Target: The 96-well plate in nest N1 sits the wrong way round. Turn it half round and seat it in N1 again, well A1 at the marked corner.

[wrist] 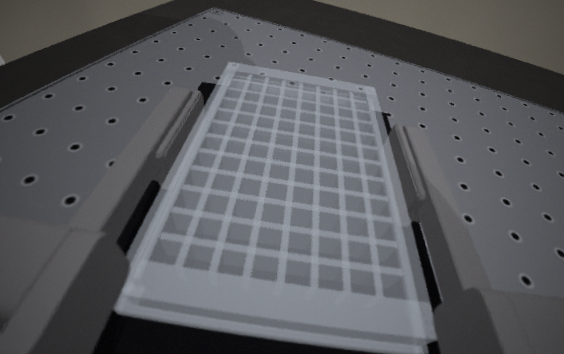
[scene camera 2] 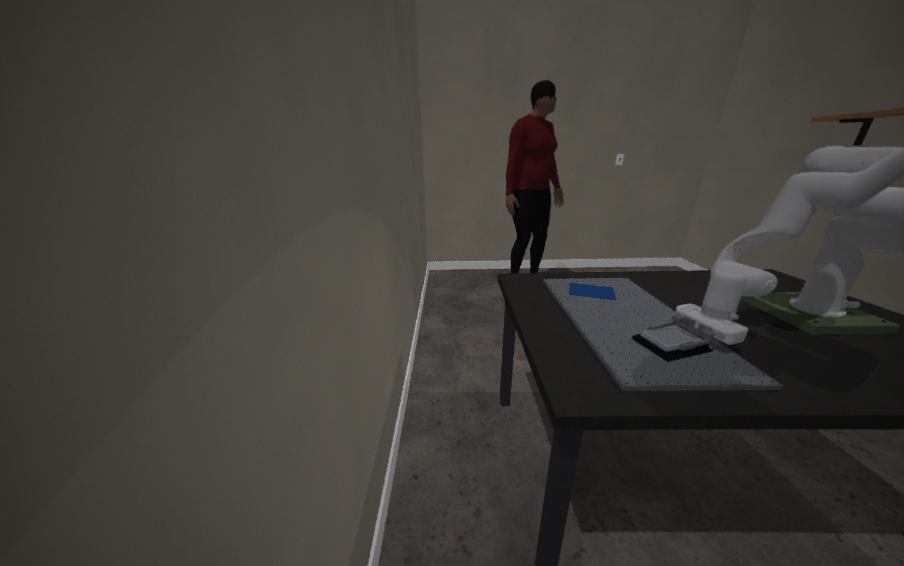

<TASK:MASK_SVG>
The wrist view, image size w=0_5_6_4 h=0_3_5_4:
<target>my gripper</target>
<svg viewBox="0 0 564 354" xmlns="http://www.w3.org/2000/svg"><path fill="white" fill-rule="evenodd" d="M395 124L388 137L410 222L421 222L443 298L443 303L438 305L433 313L433 324L440 354L564 354L564 298L492 290L466 224L423 128L406 125L402 127L401 124ZM201 91L195 91L193 94L191 89L172 87L67 226L0 214L0 354L92 354L129 275L129 260L116 242L151 180L158 181L160 187L164 183L204 108Z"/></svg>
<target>clear 96-well plate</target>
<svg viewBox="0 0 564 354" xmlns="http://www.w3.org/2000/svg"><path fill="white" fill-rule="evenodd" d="M228 62L126 254L130 264L129 275L112 311L117 315L305 345L378 354L429 354L427 344L437 341L433 324L433 311L375 87Z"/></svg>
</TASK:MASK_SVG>
